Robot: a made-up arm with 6 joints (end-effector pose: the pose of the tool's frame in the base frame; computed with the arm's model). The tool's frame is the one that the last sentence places. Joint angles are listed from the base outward.
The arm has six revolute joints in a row. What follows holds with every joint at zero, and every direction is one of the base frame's. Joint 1 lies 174 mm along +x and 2 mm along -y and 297 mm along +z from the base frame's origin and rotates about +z. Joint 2 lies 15 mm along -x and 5 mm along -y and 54 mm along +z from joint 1 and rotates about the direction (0.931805, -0.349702, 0.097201). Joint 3 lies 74 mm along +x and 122 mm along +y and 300 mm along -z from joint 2 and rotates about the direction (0.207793, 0.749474, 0.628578). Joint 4 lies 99 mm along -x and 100 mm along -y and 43 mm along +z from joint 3 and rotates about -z. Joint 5 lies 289 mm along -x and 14 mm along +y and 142 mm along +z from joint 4 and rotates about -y. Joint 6 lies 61 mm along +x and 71 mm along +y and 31 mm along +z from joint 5 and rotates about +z. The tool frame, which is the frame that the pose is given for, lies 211 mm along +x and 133 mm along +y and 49 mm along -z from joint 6; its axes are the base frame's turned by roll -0.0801, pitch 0.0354 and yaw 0.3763 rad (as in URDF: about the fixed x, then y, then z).
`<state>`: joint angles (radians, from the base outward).
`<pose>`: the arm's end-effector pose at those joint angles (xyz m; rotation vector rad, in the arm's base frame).
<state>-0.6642 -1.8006 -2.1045 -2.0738 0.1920 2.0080</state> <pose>-0.6005 0.1097 0.5188 -0.5539 -2.2845 -0.9592</pose>
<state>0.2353 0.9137 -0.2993 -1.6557 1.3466 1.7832</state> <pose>-0.0646 0.0276 -0.0958 0.9651 2.2203 -0.9016</pose>
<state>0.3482 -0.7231 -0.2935 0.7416 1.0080 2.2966</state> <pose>-0.1021 0.0460 -0.1488 -1.9593 0.6277 1.8033</pose>
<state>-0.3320 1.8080 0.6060 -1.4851 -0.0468 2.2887</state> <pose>0.5445 0.0170 -0.0156 1.4089 0.8834 -1.0042</pose>
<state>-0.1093 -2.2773 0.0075 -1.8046 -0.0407 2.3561</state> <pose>0.3029 0.1376 0.7960 -2.3439 -1.1047 -1.1495</pose>
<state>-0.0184 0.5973 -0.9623 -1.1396 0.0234 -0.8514</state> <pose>0.0577 0.2668 0.2054 0.0673 -0.7815 -0.1709</pose>
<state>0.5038 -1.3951 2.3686 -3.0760 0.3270 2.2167</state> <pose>0.0998 -0.6373 -0.1129 -1.3038 2.6593 -0.0264</pose>
